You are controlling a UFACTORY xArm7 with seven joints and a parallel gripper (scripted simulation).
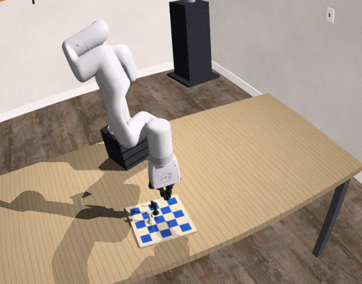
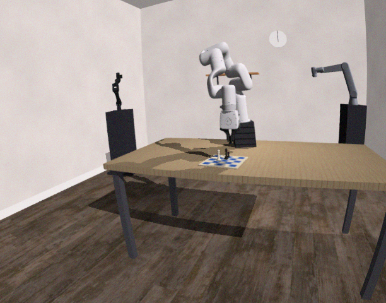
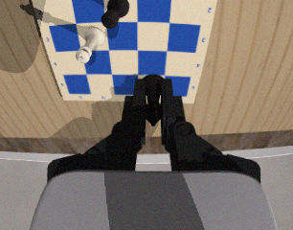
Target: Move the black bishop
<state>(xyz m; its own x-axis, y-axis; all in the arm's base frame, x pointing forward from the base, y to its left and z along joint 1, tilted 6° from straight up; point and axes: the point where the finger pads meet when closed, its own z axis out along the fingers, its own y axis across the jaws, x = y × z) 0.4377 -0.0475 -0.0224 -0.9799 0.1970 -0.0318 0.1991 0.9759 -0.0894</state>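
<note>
The white piece is 10 cm below my hand, 7 cm to the right of it and 2 cm behind it. Also, from my hand: blue-and-cream chessboard: 13 cm below, 4 cm to the right, 1 cm behind; tall black piece: 10 cm below, 5 cm behind, 3 cm to the right.
</note>
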